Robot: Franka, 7 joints.
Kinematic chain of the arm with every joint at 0, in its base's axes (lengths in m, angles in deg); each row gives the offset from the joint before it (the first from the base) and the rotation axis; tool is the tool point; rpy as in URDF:
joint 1: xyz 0 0 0.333 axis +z
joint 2: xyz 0 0 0 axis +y
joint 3: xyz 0 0 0.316 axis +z
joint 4: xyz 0.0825 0 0 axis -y
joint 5: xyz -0.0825 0 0.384 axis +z
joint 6: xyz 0 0 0 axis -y
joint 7: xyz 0.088 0 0 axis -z
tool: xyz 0 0 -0.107 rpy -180 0 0
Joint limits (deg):
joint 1: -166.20..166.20
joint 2: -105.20..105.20
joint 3: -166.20..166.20
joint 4: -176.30..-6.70
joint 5: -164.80..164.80
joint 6: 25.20..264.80
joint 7: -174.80..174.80
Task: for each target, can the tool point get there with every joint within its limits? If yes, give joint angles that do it. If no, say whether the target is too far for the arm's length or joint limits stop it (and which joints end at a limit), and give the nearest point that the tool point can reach.
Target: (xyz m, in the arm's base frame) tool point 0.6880 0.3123 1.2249
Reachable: no: too far | nearest point 0.5049 0.2292 0.9876 | short by 0.311 m
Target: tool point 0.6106 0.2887 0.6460
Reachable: yes | joints -17.80 55.14 102.20 -69.83 -109.57 71.39 86.70
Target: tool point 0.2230 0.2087 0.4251
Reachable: yes | joints 134.74 -89.26 -56.07 -141.16 -42.85 47.97 53.07
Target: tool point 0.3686 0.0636 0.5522
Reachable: yes | joints -26.22 -25.21 16.63 -151.11 -49.82 233.73 52.02
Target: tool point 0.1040 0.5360 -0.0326
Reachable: yes | joints 80.90 69.86 12.01 -96.45 -105.78 66.76 14.15
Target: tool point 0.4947 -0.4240 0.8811
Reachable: yes | joints 118.75 -47.24 -104.23 -27.82 -60.10 162.77 78.08
